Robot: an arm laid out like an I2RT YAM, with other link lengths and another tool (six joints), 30 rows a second.
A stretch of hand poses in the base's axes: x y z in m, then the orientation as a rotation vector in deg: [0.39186, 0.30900, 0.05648, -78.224, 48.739, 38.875]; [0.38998, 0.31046, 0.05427, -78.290, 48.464, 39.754]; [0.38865, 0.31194, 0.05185, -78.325, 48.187, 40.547]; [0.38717, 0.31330, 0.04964, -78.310, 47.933, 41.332]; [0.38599, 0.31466, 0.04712, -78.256, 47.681, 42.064]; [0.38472, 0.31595, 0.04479, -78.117, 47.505, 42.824]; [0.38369, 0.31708, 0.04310, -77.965, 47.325, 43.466]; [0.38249, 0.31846, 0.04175, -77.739, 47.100, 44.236]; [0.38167, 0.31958, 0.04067, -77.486, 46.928, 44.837]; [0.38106, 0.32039, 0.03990, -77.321, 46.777, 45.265]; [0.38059, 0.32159, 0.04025, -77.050, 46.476, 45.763]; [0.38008, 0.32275, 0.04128, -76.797, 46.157, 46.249]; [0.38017, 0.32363, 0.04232, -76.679, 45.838, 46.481]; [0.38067, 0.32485, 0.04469, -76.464, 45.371, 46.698]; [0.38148, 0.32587, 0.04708, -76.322, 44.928, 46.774]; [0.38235, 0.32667, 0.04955, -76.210, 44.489, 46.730]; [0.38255, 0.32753, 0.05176, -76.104, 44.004, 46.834]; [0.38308, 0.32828, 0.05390, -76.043, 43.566, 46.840]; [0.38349, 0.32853, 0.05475, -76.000, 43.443, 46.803]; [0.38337, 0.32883, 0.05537, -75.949, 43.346, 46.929]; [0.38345, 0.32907, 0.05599, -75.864, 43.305, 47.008]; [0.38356, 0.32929, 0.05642, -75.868, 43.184, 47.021]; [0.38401, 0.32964, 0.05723, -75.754, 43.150, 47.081]
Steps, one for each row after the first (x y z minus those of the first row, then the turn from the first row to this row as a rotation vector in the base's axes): [-0.00188, 0.00146, -0.00221, 0.233, 0.346, 0.706]; [-0.00321, 0.00294, -0.00463, 0.472, 0.642, 1.345]; [-0.00469, 0.00430, -0.00684, 0.740, 0.954, 1.947]; [-0.00587, 0.00566, -0.00936, 1.027, 1.241, 2.497]; [-0.00714, 0.00695, -0.01169, 1.355, 1.604, 2.993]; [-0.00817, 0.00808, -0.01338, 1.672, 1.894, 3.411]; [-0.00937, 0.00946, -0.01473, 2.090, 2.242, 3.897]; [-0.01019, 0.01058, -0.01581, 2.477, 2.525, 4.242]; [-0.01080, 0.01139, -0.01658, 2.752, 2.707, 4.507]; [-0.01127, 0.01259, -0.01623, 3.189, 2.844, 4.838]; [-0.01178, 0.01375, -0.01520, 3.615, 2.962, 5.178]; [-0.01169, 0.01463, -0.01416, 3.887, 2.909, 5.418]; [-0.01119, 0.01585, -0.01179, 4.298, 2.759, 5.673]; [-0.01038, 0.01687, -0.00940, 4.616, 2.530, 5.861]; [-0.00951, 0.01767, -0.00693, 4.886, 2.226, 5.984]; [-0.00931, 0.01853, -0.00472, 5.195, 1.984, 6.226]; [-0.00878, 0.01928, -0.00258, 5.430, 1.707, 6.405]; [-0.00837, 0.01953, -0.00173, 5.512, 1.607, 6.419]; [-0.00849, 0.01983, -0.00111, 5.615, 1.628, 6.521]; [-0.00841, 0.02007, -0.00049, 5.716, 1.659, 6.553]; [-0.00830, 0.02029, -0.00006, 5.766, 1.588, 6.619]; [-0.00785, 0.02064, 0.00075, 5.885, 1.615, 6.623]
